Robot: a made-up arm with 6 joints.
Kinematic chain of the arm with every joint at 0, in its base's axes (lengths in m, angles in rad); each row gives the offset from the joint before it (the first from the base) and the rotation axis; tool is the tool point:
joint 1: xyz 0 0 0.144 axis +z
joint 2: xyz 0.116 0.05 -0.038 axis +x
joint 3: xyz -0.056 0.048 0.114 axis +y
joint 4: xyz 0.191 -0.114 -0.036 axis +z
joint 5: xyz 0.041 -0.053 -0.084 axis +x
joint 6: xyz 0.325 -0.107 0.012 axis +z
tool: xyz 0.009 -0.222 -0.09
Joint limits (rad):
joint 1: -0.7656..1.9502
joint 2: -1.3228..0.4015
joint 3: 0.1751..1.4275
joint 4: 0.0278..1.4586
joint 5: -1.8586..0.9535
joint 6: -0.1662..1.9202
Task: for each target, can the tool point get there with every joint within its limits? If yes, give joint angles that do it. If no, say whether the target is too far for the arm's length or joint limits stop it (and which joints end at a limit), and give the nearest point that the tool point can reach.
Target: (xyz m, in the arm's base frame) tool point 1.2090 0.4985 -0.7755
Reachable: no: too far | nearest point 0.6712 0.2767 -0.3171 | short by 0.741 m
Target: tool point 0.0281 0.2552 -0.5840
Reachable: yes | joints 0.7163 0.0423 1.0467 0.5799 0.5668 1.0985
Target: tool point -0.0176 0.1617 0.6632
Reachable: no: joint limits stop it (at a limit: joint 2, joint 3, joint 4, joint 5, joint 6) | nearest point -0.0435 0.3999 0.4686 | short by 0.309 m
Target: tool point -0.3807 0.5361 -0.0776
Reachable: yes | joints 1.5878 0.1146 0.8691 1.1176 -1.4063 0.5614
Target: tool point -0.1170 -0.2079 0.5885
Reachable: no: joint limits stop it (at a limit: joint 2, joint 3, joint 4, joint 6) | nearest point -0.2359 -0.4191 0.4302 | short by 0.289 m
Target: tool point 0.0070 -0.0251 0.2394
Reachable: no: joint limits stop it (at a limit: joint 1, joint 2, joint 3, joint 4, joint 5, joint 6) | nearest point 0.3858 -0.1140 0.4686 | short by 0.452 m
